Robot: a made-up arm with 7 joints. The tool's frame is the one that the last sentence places.
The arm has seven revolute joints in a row. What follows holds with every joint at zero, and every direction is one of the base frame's. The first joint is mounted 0.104 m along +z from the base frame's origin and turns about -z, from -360 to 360 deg. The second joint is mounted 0.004 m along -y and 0.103 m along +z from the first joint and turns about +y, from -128.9 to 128.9 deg. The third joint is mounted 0.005 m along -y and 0.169 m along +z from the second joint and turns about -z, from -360 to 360 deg. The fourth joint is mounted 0.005 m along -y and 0.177 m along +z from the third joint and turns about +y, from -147.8 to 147.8 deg. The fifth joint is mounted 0.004 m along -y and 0.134 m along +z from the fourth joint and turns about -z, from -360 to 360 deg. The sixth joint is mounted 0.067 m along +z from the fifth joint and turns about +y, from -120.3 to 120.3 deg. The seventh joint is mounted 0.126 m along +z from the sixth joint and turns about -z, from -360 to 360 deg. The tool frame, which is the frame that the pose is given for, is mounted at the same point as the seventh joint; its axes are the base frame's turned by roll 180, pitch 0 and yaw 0 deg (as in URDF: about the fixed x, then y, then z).
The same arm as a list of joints. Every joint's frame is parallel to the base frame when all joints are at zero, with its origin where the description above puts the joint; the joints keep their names.
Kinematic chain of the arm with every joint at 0, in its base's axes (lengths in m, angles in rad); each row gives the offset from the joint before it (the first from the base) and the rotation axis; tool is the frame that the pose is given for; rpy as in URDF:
joint 1: xyz 0 0 0.104 axis -z
joint 2: xyz 0 -0.004 0.103 axis +y
joint 3: xyz 0 -0.005 0.169 axis -z
joint 4: xyz 0 -0.005 0.177 axis +y
joint 5: xyz 0 -0.004 0.134 axis -z
joint 6: xyz 0 0 0.067 axis +y
joint 7: xyz 0 0 0.126 axis -z
tool: xyz 0 0 0 rpy 3.1416 0 0
Joint limits (rad, base to tool): -6.2832..6.2832 -2.2497..2.2497 -6.2832..6.2832 -2.5796..2.5796 -6.2832..6.2832 -2.0996..2.0996 -6.2832..6.2832

